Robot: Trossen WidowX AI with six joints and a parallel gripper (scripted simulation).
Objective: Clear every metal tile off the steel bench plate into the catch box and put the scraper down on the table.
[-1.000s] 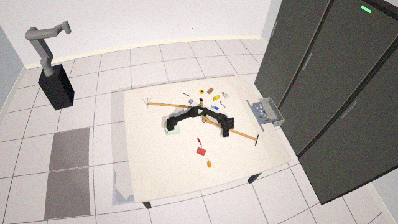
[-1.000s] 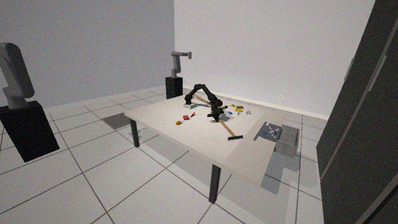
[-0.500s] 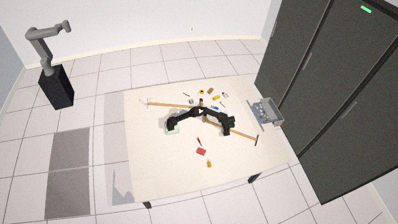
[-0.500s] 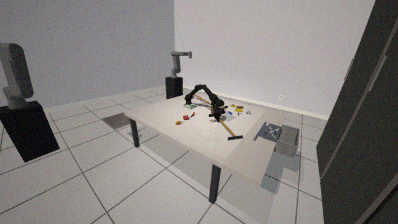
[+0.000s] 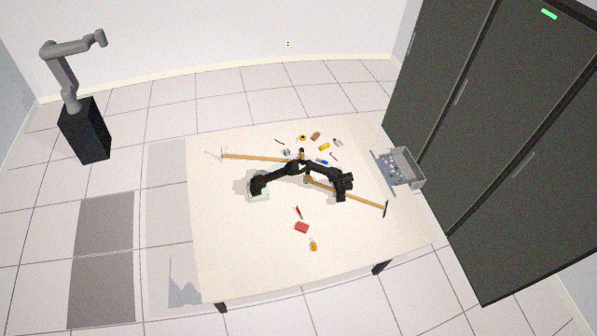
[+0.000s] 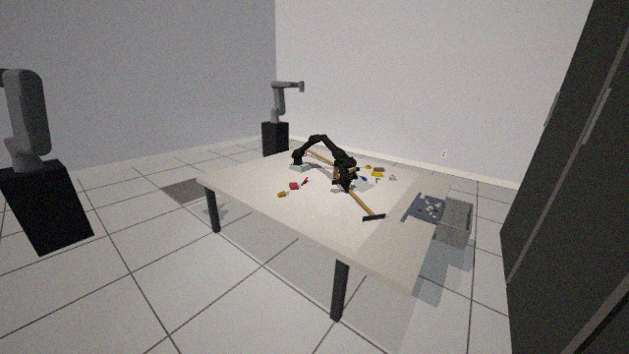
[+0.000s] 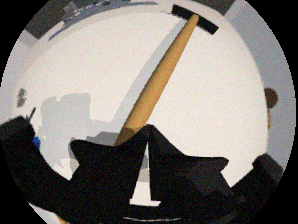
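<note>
The long scraper is 50 mm above my gripper tip and 20 mm ahead of it. The rest, counted from my gripper tip: red block 340 mm behind, 130 mm to the right; blue piece 330 mm to the left, 10 mm below, 10 mm behind; red tool 320 mm behind, 40 mm to the right.
</note>
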